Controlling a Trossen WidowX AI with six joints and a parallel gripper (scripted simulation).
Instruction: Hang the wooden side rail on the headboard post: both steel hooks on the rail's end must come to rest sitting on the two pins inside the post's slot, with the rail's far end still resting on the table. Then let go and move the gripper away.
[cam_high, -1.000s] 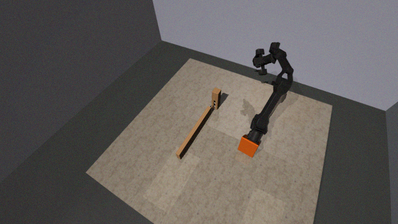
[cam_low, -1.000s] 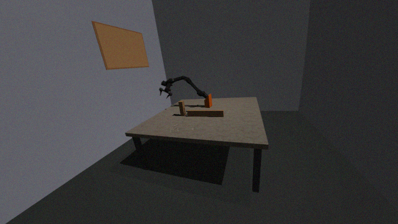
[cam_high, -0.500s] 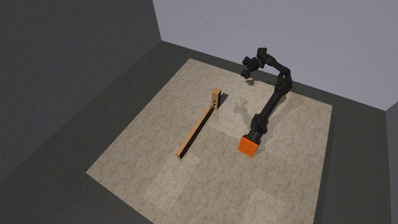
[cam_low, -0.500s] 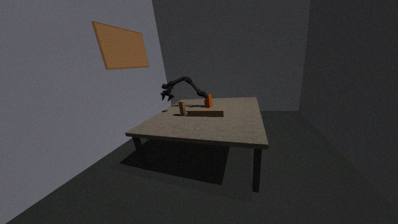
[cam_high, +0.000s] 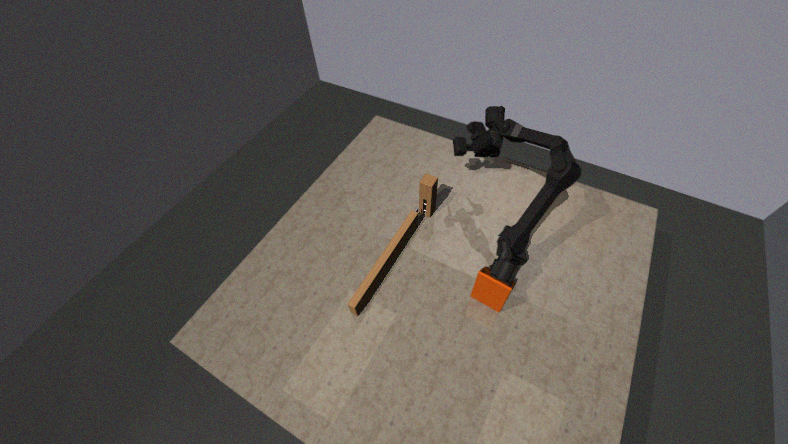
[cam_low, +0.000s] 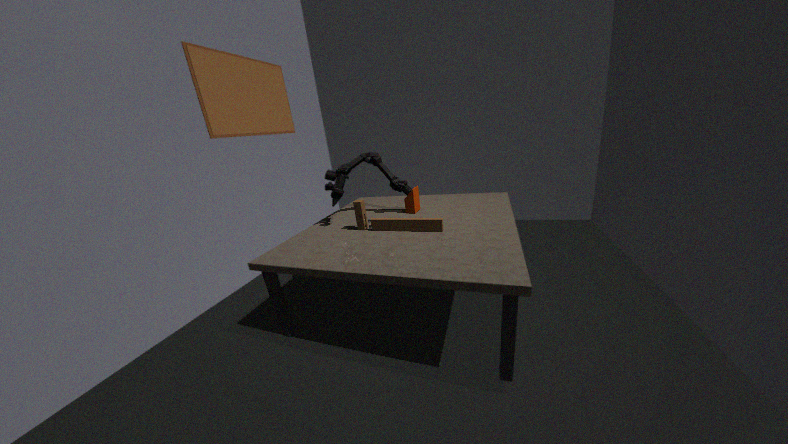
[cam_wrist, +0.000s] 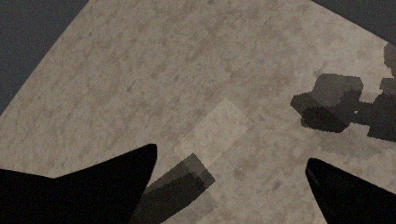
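The headboard post lies 210 mm to the left of my gripper tip, 70 mm ahead of it and 60 mm below it.
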